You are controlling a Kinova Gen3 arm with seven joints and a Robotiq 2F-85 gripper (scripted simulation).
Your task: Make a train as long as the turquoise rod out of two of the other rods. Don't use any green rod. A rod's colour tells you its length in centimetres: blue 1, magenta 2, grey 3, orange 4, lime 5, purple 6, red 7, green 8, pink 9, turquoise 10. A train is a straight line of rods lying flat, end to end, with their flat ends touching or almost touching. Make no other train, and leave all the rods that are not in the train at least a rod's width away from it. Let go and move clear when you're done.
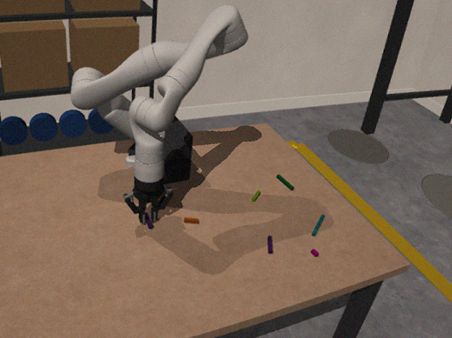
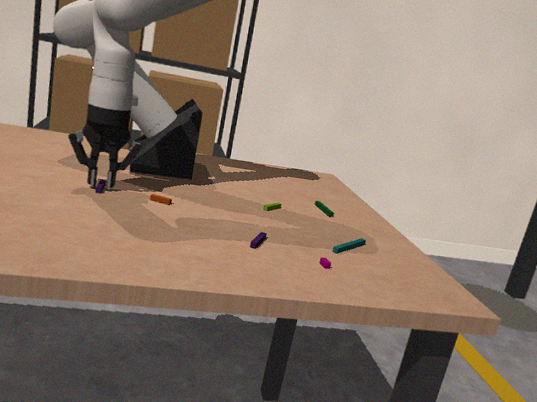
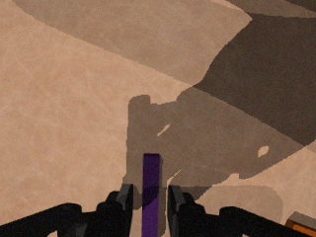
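My gripper is now 1 cm above the purple rod. Round my hand: orange rod 2 cm ahead, 12 cm to the left, 1 cm below; lime rod 4 cm behind, 34 cm to the left, 1 cm below; magenta rod 23 cm ahead, 40 cm to the left, 1 cm below.
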